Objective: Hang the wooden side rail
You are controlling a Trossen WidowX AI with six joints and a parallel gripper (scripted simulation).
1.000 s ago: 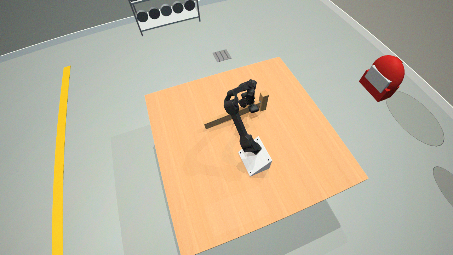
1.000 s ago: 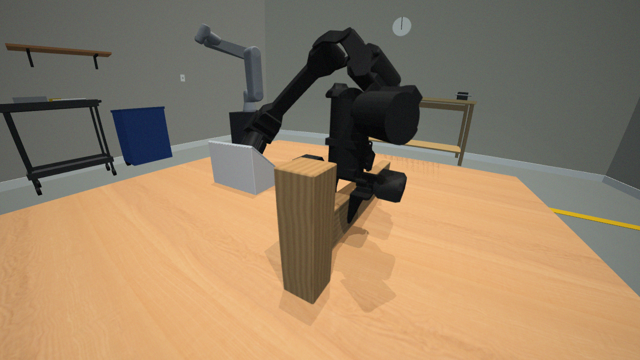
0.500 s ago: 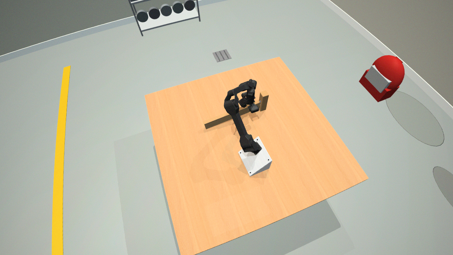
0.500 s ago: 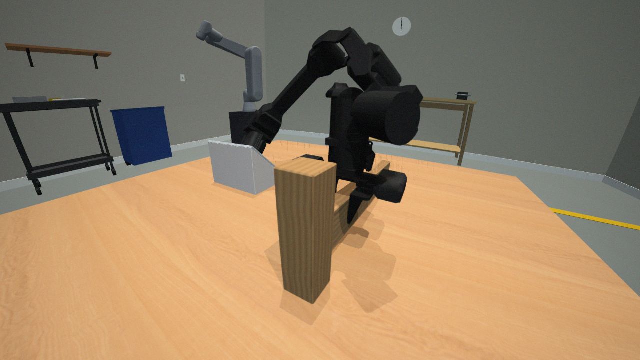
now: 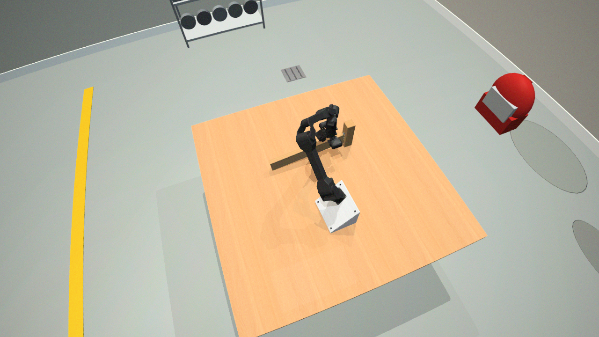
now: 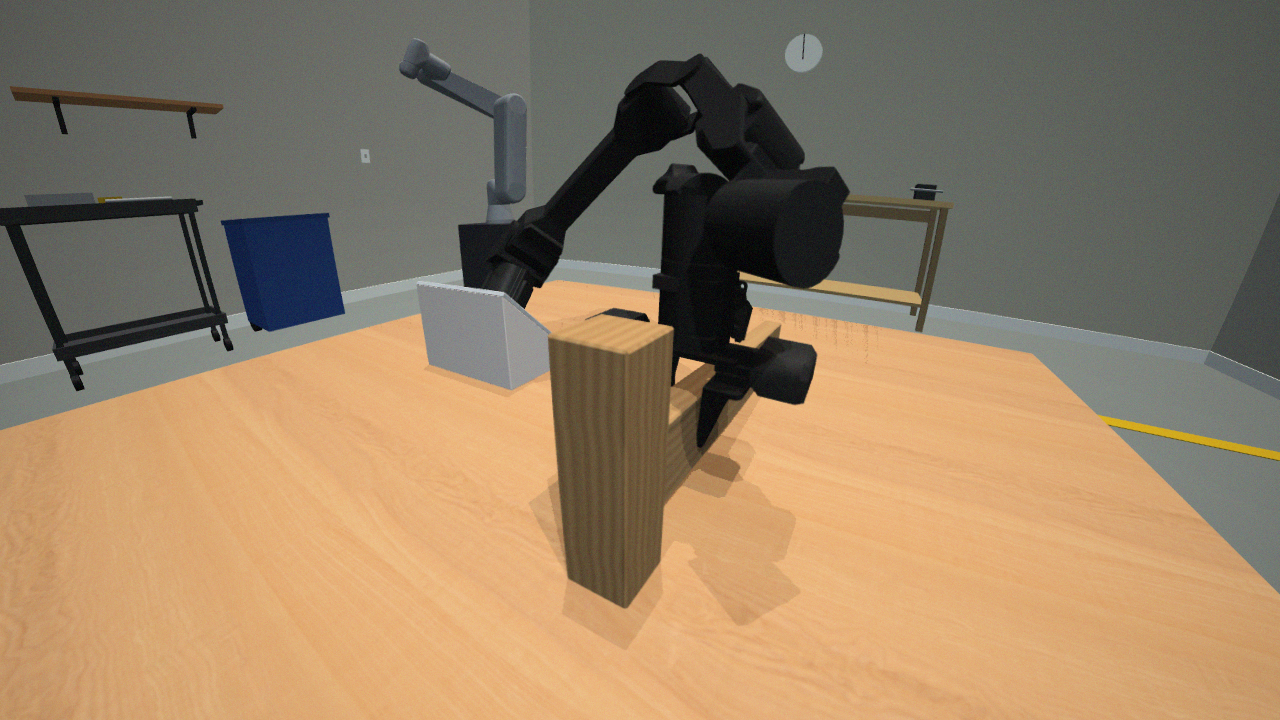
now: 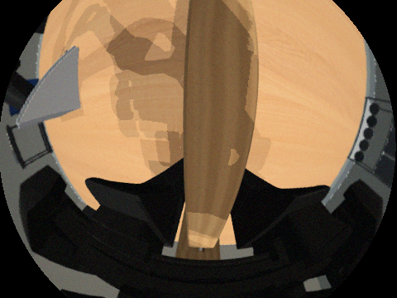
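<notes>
The headboard post is 20 mm behind my gripper tip, 110 mm to the right of it and 40 mm above it.
</notes>
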